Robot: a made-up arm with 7 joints.
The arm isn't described. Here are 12 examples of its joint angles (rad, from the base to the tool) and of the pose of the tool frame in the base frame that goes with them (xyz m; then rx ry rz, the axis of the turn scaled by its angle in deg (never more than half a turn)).
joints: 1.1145 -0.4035 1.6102 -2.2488 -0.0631 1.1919 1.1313
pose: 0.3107 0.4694 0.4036 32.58 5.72 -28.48
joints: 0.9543 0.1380 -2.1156 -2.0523 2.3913 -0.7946 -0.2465
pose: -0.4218 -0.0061 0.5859 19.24 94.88 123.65
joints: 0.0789 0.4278 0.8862 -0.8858 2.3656 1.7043 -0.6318
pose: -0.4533 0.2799 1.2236 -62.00 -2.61 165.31
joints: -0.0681 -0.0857 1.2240 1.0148 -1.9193 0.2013 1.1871
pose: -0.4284 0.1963 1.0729 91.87 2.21 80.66
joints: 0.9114 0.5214 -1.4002 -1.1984 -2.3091 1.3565 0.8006
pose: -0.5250 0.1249 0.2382 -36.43 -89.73 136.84
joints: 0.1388 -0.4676 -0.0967 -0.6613 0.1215 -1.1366 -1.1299
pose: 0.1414 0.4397 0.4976 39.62 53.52 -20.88
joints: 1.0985 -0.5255 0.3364 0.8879 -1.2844 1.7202 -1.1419
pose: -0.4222 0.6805 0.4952 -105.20 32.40 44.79
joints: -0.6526 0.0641 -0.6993 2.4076 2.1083 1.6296 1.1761
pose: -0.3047 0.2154 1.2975 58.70 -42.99 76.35
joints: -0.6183 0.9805 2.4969 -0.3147 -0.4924 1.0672 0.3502
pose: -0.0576 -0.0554 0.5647 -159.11 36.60 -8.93
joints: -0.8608 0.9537 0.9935 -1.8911 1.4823 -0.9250 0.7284
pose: -0.4743 0.1004 1.2533 67.61 87.44 27.19
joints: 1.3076 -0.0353 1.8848 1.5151 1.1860 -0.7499 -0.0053
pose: 0.0111 -0.0334 0.2171 -95.63 -38.36 -54.92
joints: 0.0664 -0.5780 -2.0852 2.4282 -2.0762 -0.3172 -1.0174
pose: -0.3717 0.6604 0.5654 1.70 177.63 -17.31
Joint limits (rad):
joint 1: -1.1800..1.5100
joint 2: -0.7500..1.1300
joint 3: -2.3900..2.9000
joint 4: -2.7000..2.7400
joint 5: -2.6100..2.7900
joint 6: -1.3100..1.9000
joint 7: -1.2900..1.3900
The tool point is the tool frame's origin. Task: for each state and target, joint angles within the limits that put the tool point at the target. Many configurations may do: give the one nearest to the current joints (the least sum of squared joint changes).
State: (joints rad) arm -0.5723 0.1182 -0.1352 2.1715 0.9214 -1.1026 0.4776
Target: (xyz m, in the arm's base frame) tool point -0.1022 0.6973 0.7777
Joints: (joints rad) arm 0.1810 0.1097 0.2577 2.0806 1.1633 -1.0973 0.4245
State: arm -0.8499 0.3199 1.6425 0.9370 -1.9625 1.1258 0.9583
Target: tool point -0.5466 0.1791 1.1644
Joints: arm -0.5776 -0.0122 2.0695 1.0746 -1.8511 0.9950 0.8153
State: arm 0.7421 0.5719 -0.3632 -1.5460 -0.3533 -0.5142 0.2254
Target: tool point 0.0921 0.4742 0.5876
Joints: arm 0.5408 0.7280 -0.3608 -1.4681 -0.4913 -0.7617 0.2999
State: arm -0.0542 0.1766 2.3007 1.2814 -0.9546 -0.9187 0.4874
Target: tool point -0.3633 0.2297 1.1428
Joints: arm -0.5679 -0.1126 1.8684 1.5833 -1.5872 -1.0591 0.6047
